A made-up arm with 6 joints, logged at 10 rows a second.
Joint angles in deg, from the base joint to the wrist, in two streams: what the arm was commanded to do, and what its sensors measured. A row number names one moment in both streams.
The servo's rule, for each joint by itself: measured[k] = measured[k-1] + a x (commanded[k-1-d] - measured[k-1]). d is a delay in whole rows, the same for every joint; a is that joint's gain. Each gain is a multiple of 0.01, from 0.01 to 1. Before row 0 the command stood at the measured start. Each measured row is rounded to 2 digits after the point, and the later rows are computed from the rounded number. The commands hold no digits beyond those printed.
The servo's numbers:
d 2
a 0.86 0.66 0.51 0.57 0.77 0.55
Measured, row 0: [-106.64 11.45 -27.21 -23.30 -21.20 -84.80]
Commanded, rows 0 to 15: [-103.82 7.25 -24.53 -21.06 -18.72 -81.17]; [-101.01 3.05 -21.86 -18.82 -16.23 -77.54]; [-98.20 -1.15 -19.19 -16.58 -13.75 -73.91]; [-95.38 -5.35 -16.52 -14.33 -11.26 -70.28]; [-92.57 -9.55 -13.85 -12.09 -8.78 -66.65]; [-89.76 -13.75 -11.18 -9.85 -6.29 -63.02]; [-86.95 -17.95 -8.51 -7.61 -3.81 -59.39]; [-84.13 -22.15 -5.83 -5.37 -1.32 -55.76]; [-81.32 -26.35 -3.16 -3.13 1.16 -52.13]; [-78.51 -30.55 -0.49 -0.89 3.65 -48.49]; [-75.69 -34.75 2.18 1.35 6.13 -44.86]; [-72.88 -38.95 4.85 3.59 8.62 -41.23]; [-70.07 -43.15 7.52 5.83 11.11 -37.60]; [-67.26 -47.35 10.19 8.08 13.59 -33.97]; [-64.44 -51.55 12.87 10.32 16.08 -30.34]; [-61.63 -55.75 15.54 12.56 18.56 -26.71]
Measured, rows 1 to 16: [-106.64 11.45 -27.21 -23.30 -21.20 -84.80]; [-106.64 11.45 -27.21 -23.30 -21.20 -84.80]; [-104.21 8.68 -25.84 -22.02 -19.29 -82.80]; [-101.46 4.96 -23.81 -20.20 -16.93 -79.91]; [-98.66 0.93 -21.45 -18.14 -14.48 -76.61]; [-95.84 -3.21 -18.94 -15.97 -12.00 -73.13]; [-93.03 -7.39 -16.34 -13.76 -9.52 -69.57]; [-90.22 -11.59 -13.71 -11.53 -7.03 -65.97]; [-87.41 -15.79 -11.06 -9.30 -4.55 -62.35]; [-84.59 -19.99 -8.39 -7.06 -2.06 -58.73]; [-81.78 -24.19 -5.72 -4.82 0.42 -55.10]; [-78.97 -28.39 -3.05 -2.58 2.91 -51.46]; [-76.15 -32.59 -0.38 -0.34 5.39 -47.83]; [-73.34 -36.79 2.29 1.90 7.88 -44.20]; [-70.53 -40.99 4.96 4.14 10.37 -40.57]; [-67.72 -45.19 7.63 6.39 12.85 -36.94]
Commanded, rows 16 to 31: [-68.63 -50.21 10.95 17.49 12.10 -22.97]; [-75.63 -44.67 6.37 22.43 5.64 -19.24]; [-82.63 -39.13 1.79 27.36 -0.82 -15.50]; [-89.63 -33.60 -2.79 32.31 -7.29 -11.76]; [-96.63 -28.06 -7.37 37.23 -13.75 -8.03]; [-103.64 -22.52 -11.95 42.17 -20.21 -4.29]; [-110.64 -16.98 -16.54 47.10 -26.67 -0.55]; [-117.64 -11.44 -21.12 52.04 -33.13 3.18]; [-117.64 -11.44 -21.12 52.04 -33.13 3.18]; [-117.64 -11.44 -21.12 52.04 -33.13 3.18]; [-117.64 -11.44 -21.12 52.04 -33.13 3.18]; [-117.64 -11.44 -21.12 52.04 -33.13 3.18]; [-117.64 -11.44 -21.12 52.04 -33.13 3.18]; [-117.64 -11.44 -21.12 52.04 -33.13 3.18]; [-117.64 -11.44 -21.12 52.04 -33.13 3.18]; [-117.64 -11.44 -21.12 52.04 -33.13 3.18]
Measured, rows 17 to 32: [-64.90 -49.39 10.30 8.63 15.34 -33.31]; [-62.09 -53.59 12.97 10.87 17.82 -29.68]; [-67.71 -51.36 11.94 14.64 13.42 -25.99]; [-74.52 -46.94 9.10 19.08 7.43 -22.28]; [-81.49 -41.79 5.37 23.80 1.08 -18.55]; [-88.49 -36.38 1.21 28.65 -5.36 -14.82]; [-95.49 -30.89 -3.17 33.54 -11.82 -11.09]; [-102.50 -25.37 -7.65 38.46 -18.28 -7.35]; [-109.50 -19.83 -12.18 43.38 -24.74 -3.61]; [-116.50 -14.29 -16.74 48.32 -31.20 0.12]; [-117.48 -12.41 -18.97 50.44 -32.69 1.80]; [-117.62 -11.77 -20.07 51.35 -33.03 2.56]; [-117.64 -11.55 -20.61 51.74 -33.11 2.90]; [-117.64 -11.48 -20.87 51.91 -33.13 3.05]; [-117.64 -11.45 -21.00 51.98 -33.13 3.12]; [-117.64 -11.44 -21.06 52.01 -33.13 3.15]
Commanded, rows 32 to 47: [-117.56 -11.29 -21.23 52.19 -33.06 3.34]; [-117.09 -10.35 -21.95 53.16 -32.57 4.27]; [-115.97 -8.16 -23.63 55.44 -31.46 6.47]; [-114.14 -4.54 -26.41 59.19 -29.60 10.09]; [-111.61 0.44 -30.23 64.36 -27.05 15.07]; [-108.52 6.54 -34.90 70.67 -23.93 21.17]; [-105.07 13.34 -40.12 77.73 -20.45 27.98]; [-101.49 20.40 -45.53 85.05 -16.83 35.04]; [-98.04 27.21 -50.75 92.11 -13.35 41.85]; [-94.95 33.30 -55.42 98.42 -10.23 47.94]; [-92.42 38.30 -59.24 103.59 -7.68 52.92]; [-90.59 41.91 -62.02 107.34 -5.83 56.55]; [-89.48 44.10 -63.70 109.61 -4.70 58.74]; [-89.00 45.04 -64.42 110.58 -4.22 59.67]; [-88.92 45.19 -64.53 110.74 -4.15 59.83]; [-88.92 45.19 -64.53 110.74 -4.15 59.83]
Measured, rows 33 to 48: [-117.64 -11.44 -21.09 52.03 -33.13 3.17]; [-117.64 -11.44 -21.11 52.04 -33.13 3.18]; [-117.57 -11.34 -21.17 52.13 -33.08 3.27]; [-117.16 -10.69 -21.57 52.72 -32.69 3.82]; [-116.14 -9.02 -22.62 54.27 -31.74 5.28]; [-114.42 -6.06 -24.55 57.07 -30.09 7.93]; [-112.00 -1.77 -27.45 61.23 -27.75 11.86]; [-109.01 3.71 -31.25 66.61 -24.81 16.98]; [-105.62 10.07 -35.77 72.95 -21.45 23.03]; [-102.07 16.89 -40.75 79.85 -17.89 29.64]; [-98.60 23.70 -45.85 86.84 -14.39 36.36]; [-95.46 30.04 -50.73 93.44 -11.19 42.73]; [-92.85 35.49 -55.07 99.23 -8.49 48.33]; [-90.91 39.73 -58.61 103.85 -6.44 52.85]; [-89.68 42.61 -61.21 107.13 -5.10 56.09]; [-89.10 44.21 -62.85 109.10 -4.42 58.06]
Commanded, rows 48 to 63: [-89.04 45.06 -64.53 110.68 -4.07 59.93]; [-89.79 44.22 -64.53 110.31 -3.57 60.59]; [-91.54 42.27 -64.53 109.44 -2.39 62.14]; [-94.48 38.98 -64.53 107.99 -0.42 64.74]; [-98.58 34.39 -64.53 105.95 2.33 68.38]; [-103.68 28.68 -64.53 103.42 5.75 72.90]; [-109.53 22.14 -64.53 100.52 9.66 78.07]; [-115.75 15.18 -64.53 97.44 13.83 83.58]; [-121.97 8.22 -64.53 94.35 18.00 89.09]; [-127.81 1.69 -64.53 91.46 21.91 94.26]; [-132.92 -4.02 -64.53 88.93 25.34 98.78]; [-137.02 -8.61 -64.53 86.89 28.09 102.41]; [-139.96 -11.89 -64.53 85.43 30.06 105.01]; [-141.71 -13.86 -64.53 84.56 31.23 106.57]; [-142.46 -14.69 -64.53 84.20 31.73 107.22]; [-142.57 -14.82 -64.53 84.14 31.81 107.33]
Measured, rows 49 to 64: [-88.95 44.86 -63.71 110.03 -4.21 59.03]; [-88.92 45.08 -64.13 110.43 -4.16 59.47]; [-89.02 45.07 -64.33 110.57 -4.09 59.72]; [-89.68 44.51 -64.43 110.42 -3.69 60.20]; [-91.28 43.03 -64.48 109.86 -2.69 61.27]; [-94.03 40.36 -64.51 108.79 -0.94 63.18]; [-97.94 36.42 -64.52 107.17 1.58 66.04]; [-102.88 31.31 -64.53 105.03 4.79 69.81]; [-108.60 25.26 -64.53 102.46 8.54 74.35]; [-114.75 18.61 -64.53 99.60 12.61 79.43]; [-120.96 11.75 -64.53 96.61 16.76 84.74]; [-126.85 5.11 -64.53 93.67 20.73 89.98]; [-132.07 -0.92 -64.53 90.97 24.28 94.82]; [-136.33 -6.00 -64.53 88.64 27.21 98.99]; [-139.45 -9.89 -64.53 86.81 29.40 102.30]; [-141.39 -12.51 -64.53 85.53 30.81 104.65]
